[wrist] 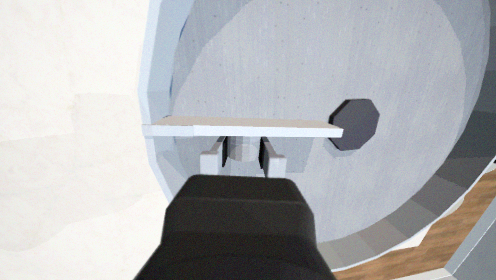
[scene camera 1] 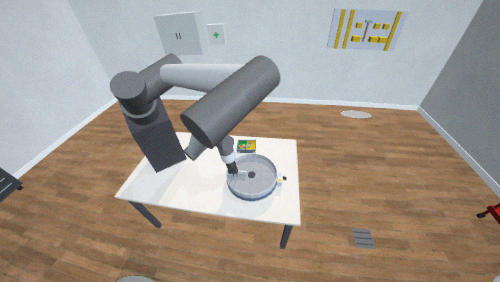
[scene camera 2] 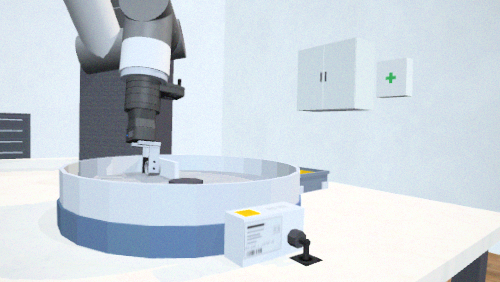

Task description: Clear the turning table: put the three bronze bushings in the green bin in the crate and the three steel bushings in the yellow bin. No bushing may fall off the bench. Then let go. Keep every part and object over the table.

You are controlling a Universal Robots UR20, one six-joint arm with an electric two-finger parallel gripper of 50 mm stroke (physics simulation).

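Frame: origin at the arm's base, x down, y ahead, z right, level; metres.
Seen in the pictures: gripper, fingertip midpoint: (wrist: 243, 145) (scene camera 1: 236, 175) (scene camera 2: 149, 173).
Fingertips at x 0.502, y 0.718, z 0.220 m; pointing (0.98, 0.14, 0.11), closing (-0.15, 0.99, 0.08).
Pixels of each thing's top centre, then the offset from my fingertips to it. "spot": a spot on its surface instead.
- pale steel bushing at its top centre: (wrist: 246, 148) dz -0.007, dx -0.026, dy -0.001 m
- white upright divider at a spot on its surface: (wrist: 245, 130) spot: dz -0.026, dx -0.032, dy -0.002 m
- crate at its top centre: (scene camera 2: 286, 168) (scene camera 1: 246, 144) dz -0.382, dx +0.009, dy +0.058 m
- dark hub at its top centre: (wrist: 355, 126) (scene camera 2: 186, 180) (scene camera 1: 251, 174) dz -0.013, dx -0.002, dy +0.131 m
- white labelled box at a spot on its surface: (scene camera 2: 265, 230) spot: dz +0.027, dx +0.020, dy +0.382 m
- black knob at a spot on its surface: (scene camera 2: 296, 238) spot: dz -0.011, dx +0.034, dy +0.399 m
The turning table (scene camera 1: 261, 186) (scene camera 2: 175, 205) (wrist: 300, 60) is a round grey dish with a raised wall. A pale steel bushing (wrist: 243, 152) lies inside it, close beside a white upright divider (wrist: 245, 130) (scene camera 2: 170, 169). My gripper (scene camera 1: 233, 176) (scene camera 2: 151, 169) (wrist: 243, 145) is down inside the dish, its fingers closed on both sides of that bushing; in the scene views they mostly hide it. The crate (scene camera 1: 247, 151) (scene camera 2: 315, 181) stands behind the dish. Its green bin (scene camera 1: 241, 145) shows small orange-brown pieces. Its yellow bin (scene camera 1: 252, 146) shows something greyish; the number of parts is unclear.
A dark hub (scene camera 1: 251, 175) (scene camera 2: 186, 181) (wrist: 356, 125) stands at the dish centre, at the divider's inner end. The dish wall (wrist: 150, 75) is close to the fingers. A white labelled box (scene camera 2: 265, 230) (scene camera 1: 280, 181) with a black knob (scene camera 2: 296, 238) is beside the dish, near the bench edge.
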